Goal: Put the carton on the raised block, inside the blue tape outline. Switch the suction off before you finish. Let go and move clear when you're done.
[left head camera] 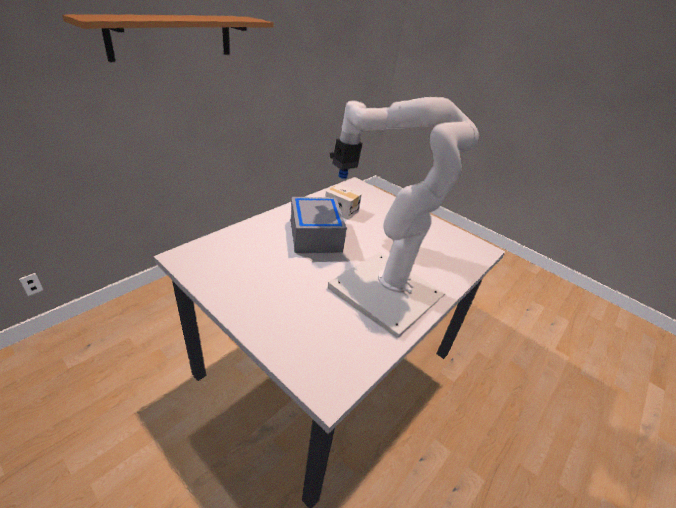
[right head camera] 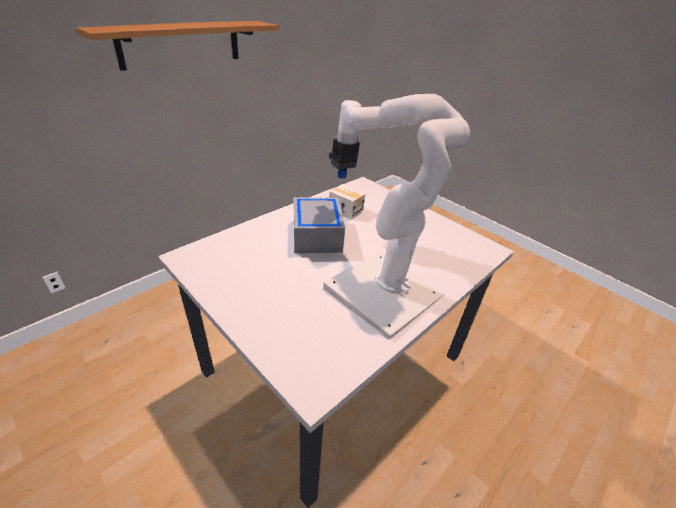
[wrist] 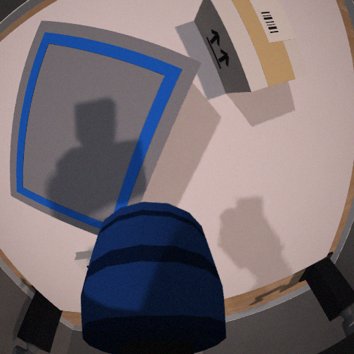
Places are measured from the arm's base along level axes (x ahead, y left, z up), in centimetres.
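Pixels of known places: end effector, tool point: point(left head camera: 342, 176) point(right head camera: 341, 176); arm's base, origin of the base link: point(left head camera: 394, 280) point(right head camera: 391, 280).
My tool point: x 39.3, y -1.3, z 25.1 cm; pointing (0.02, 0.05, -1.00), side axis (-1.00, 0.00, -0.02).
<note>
Ahead of a thing's pixels: the offset from my tool point to its middle. "spot": to the spot under its first point. Level surfaces: height alone.
A white carton @[dz -21.8, dx +13.7, dy -13.6 cm] point(left head camera: 350, 204) point(right head camera: 354, 206) point(wrist: 250, 45) with a tan tape strip and black arrow marks stands on the table, behind and to the right of the raised block in the head views. The grey raised block @[dz -20.7, dx +1.5, dy +9.8 cm] point(left head camera: 319, 240) point(right head camera: 319, 240) point(wrist: 189, 70) stands on the table, with a blue tape outline @[spot: dz -14.7, dx +3.7, dy +17.8 cm] point(left head camera: 298, 213) point(right head camera: 299, 213) point(wrist: 151, 129) on its top. The outline holds no carton. My suction gripper point(left head camera: 343, 176) point(right head camera: 342, 176) point(wrist: 155, 205), a blue cup, hangs high above the table, apart from both, with nothing on it.
The white table @[dz -26.7 cm] point(left head camera: 245, 284) point(right head camera: 245, 284) carries the arm's base plate point(left head camera: 371, 300) point(right head camera: 366, 300) in front of the block. The carton stands close to the block in the head views; in the wrist view a gap shows between them. A wooden shelf point(left head camera: 163, 21) point(right head camera: 174, 30) is on the wall.
</note>
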